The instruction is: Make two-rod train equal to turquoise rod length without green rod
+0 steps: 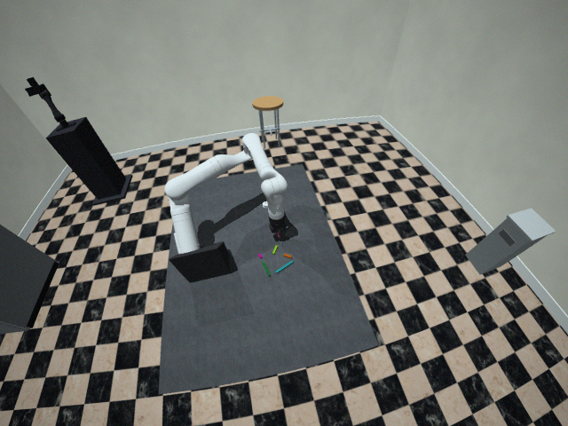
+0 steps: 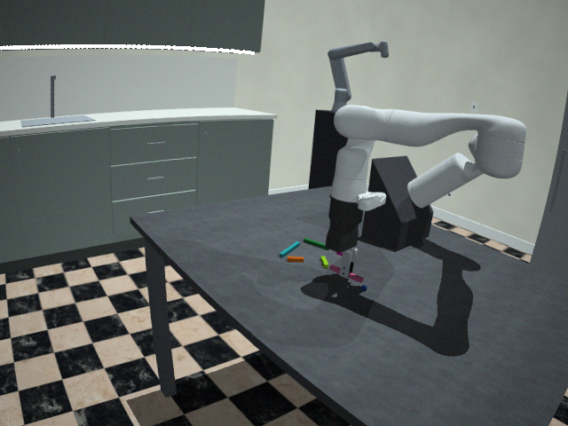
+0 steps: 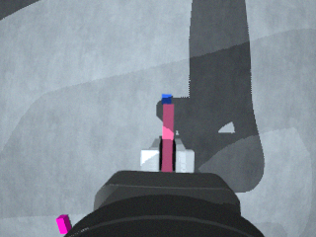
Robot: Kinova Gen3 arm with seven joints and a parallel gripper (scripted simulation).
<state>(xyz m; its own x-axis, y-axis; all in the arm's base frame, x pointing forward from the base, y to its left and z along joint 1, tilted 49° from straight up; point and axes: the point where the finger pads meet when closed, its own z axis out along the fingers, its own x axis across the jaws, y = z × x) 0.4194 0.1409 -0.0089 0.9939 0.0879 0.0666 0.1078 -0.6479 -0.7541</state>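
My gripper is now 5 cm to the right of the small blue rod, 3 cm above it and 1 cm past it. The rest, counted from my hand: lime rod (10 cm to the right, 3 cm below, 3 cm behind); then orange rod (15 cm to the right, 3 cm below, 2 cm ahead); then pink rod (1 cm below).
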